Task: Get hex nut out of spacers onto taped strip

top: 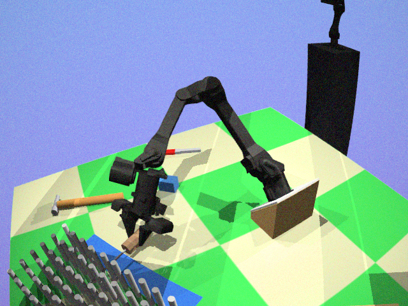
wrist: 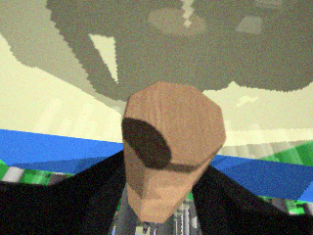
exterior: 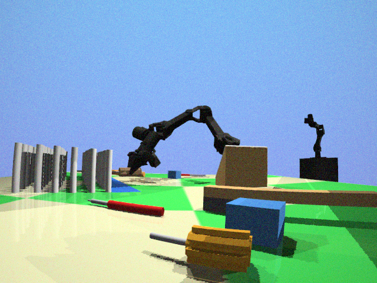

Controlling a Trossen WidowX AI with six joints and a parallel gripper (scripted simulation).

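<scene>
Right now the blue taped strip is 8 cm to the left of my gripper tip, 4 cm ahead of it and 3 cm below it. Round my gripper tip: wood-handled hook tool 8 cm ahead, 6 cm to the left; then orange-handled tool 57 cm to the left, 25 cm behind, 1 cm below; then red screwdriver 41 cm to the left, 10 cm behind, 2 cm below.
</scene>
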